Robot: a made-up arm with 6 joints. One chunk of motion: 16 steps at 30 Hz.
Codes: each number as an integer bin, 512 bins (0 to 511) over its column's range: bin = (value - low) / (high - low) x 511, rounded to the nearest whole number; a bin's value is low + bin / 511 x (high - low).
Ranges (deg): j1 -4..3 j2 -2..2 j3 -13..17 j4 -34..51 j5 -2..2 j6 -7..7
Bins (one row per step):
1: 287 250 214 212 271 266
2: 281 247 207 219 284 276
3: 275 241 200 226 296 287
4: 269 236 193 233 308 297
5: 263 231 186 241 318 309
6: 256 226 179 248 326 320
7: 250 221 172 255 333 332
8: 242 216 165 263 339 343
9: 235 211 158 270 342 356
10: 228 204 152 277 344 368
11: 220 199 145 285 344 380
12: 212 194 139 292 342 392
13: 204 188 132 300 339 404
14: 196 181 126 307 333 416
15: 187 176 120 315 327 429
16: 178 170 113 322 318 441
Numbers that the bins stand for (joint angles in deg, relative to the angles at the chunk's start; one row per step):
1: -0.07 -0.04 -0.44 1.26 0.12 0.29
2: -0.15 -0.07 -0.85 2.43 0.22 0.56
3: -0.23 -0.11 -1.26 3.59 0.32 0.86
4: -0.32 -0.15 -1.67 4.76 0.41 1.14
5: -0.40 -0.19 -2.08 6.09 0.49 1.47
6: -0.49 -0.23 -2.49 7.25 0.55 1.77
7: -0.58 -0.27 -2.90 8.42 0.61 2.10
8: -0.68 -0.31 -3.31 9.75 0.65 2.40
9: -0.78 -0.35 -3.72 10.91 0.68 2.75
10: -0.88 -0.40 -4.08 12.08 0.69 3.08
11: -0.99 -0.44 -4.49 13.41 0.69 3.41
12: -1.10 -0.48 -4.84 14.57 0.68 3.74
13: -1.21 -0.53 -5.25 15.90 0.65 4.07
14: -1.32 -0.58 -5.60 17.07 0.61 4.40
15: -1.44 -0.62 -5.95 18.40 0.56 4.75
16: -1.56 -0.67 -6.37 19.56 0.49 5.08

